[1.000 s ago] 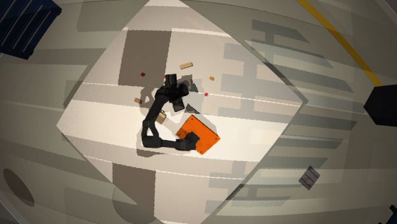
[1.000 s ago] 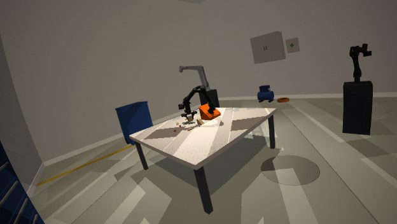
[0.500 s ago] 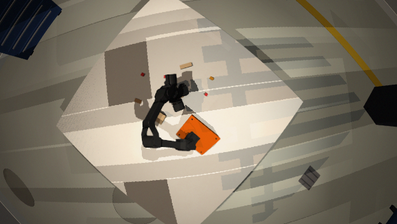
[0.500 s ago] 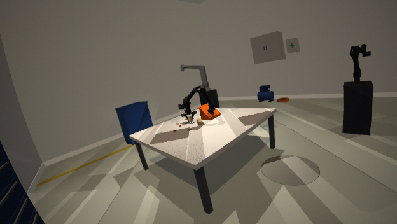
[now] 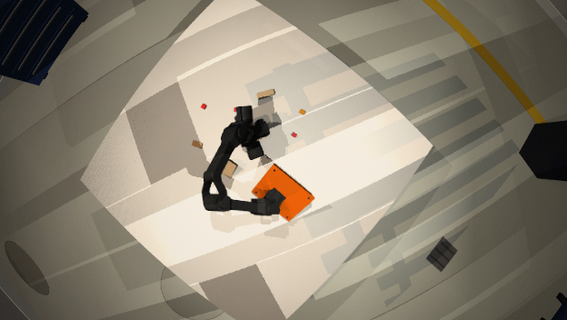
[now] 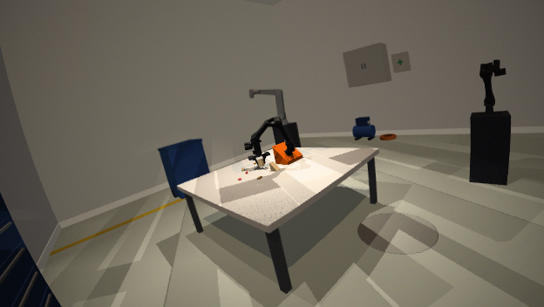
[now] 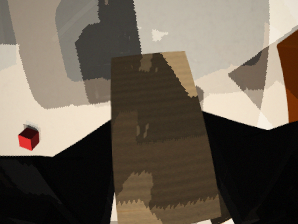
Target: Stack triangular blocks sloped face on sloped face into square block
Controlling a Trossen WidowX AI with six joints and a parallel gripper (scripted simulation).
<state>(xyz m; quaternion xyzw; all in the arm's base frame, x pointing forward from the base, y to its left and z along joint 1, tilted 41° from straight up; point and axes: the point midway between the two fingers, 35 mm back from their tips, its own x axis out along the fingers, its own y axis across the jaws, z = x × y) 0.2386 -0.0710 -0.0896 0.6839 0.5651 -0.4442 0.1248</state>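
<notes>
Now: the light wooden triangular block 10 mm to the left of my gripper tip and 10 mm above it. Also, from my gripper tip: small orange cube: 220 mm to the right, 90 mm behind, 30 mm below.
</notes>
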